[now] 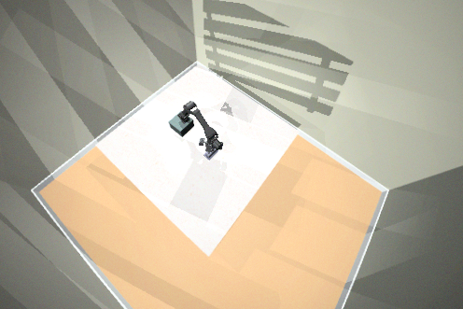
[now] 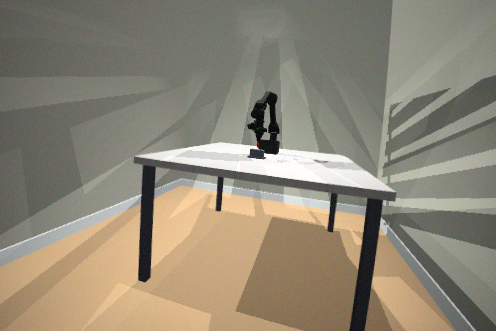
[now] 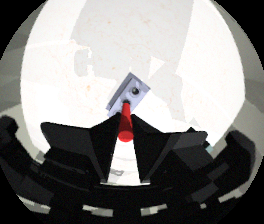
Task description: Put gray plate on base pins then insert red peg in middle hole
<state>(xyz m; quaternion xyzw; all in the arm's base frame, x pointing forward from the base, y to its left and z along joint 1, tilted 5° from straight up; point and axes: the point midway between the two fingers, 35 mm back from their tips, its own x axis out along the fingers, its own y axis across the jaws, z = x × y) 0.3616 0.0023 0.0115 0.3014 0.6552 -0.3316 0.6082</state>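
Right now the gray plate is 7 cm below my gripper tip. Round my gripper tip: base: 10 cm below; then red peg: right at my gripper tip.
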